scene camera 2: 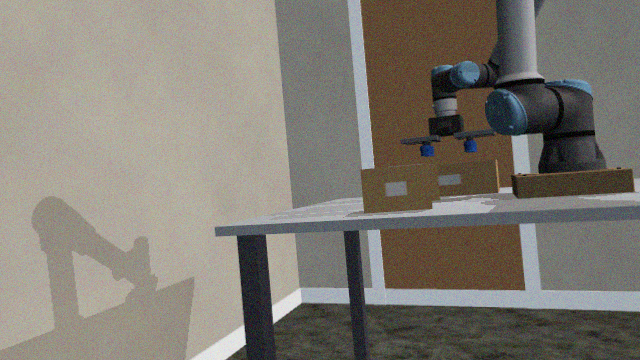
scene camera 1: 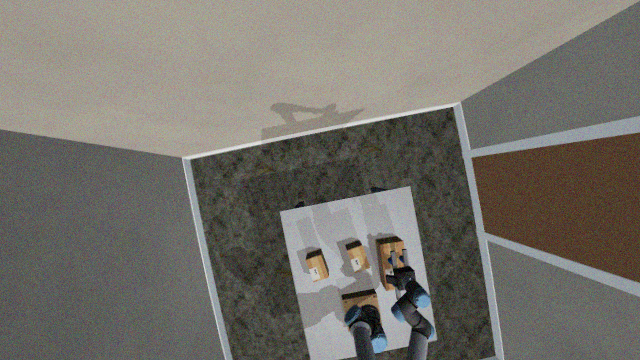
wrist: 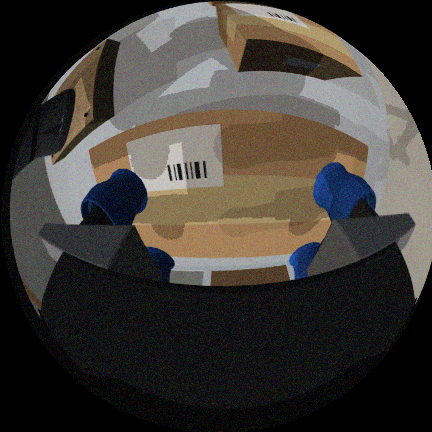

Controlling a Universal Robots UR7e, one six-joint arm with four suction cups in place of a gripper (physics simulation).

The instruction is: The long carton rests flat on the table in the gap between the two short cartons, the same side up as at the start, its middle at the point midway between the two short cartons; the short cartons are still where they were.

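Frame: origin at the arm's base, x ahead, y left, z up, level; millimetres.
Seen in the pictures: end effector, tool point: [scene camera 2: 448, 153] [wrist: 232, 231]; arm's base, origin of the base link: [scene camera 2: 571, 170] [scene camera 1: 368, 315].
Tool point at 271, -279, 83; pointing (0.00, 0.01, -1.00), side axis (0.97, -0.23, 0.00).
Observation:
Offsets run from my tool point to a thing's top centre, as dx, dy, dz.
The long tan carton @(+8, +2, -34) [scene camera 1: 383, 257] [scene camera 2: 475, 177] [wrist: 270, 200] lies flat on the table at the right of the row in scene camera 1, its white barcode label up. The outer short carton @(+178, +466, -34) [scene camera 1: 317, 265] [scene camera 2: 375, 192] stands at the left of the row; the middle short carton @(+137, +199, -34) [scene camera 1: 357, 255] [wrist: 287, 37] stands between it and the long carton, with a gap between the two short ones. My gripper [scene camera 1: 397, 259] [scene camera 2: 448, 148] [wrist: 231, 225] is open, its four blue cups low above the long carton, a small space apart from it. The arm hides part of that carton in scene camera 1.
The arm's wooden base block [scene camera 1: 357, 301] [scene camera 2: 572, 184] [wrist: 82, 100] stands on the table [scene camera 1: 295, 227] [scene camera 2: 300, 225] near the cartons' label ends. The table's right edge in scene camera 1 runs close beside the long carton. A beige wall [scene camera 1: 225, 60] [scene camera 2: 150, 125] rises beyond the table.

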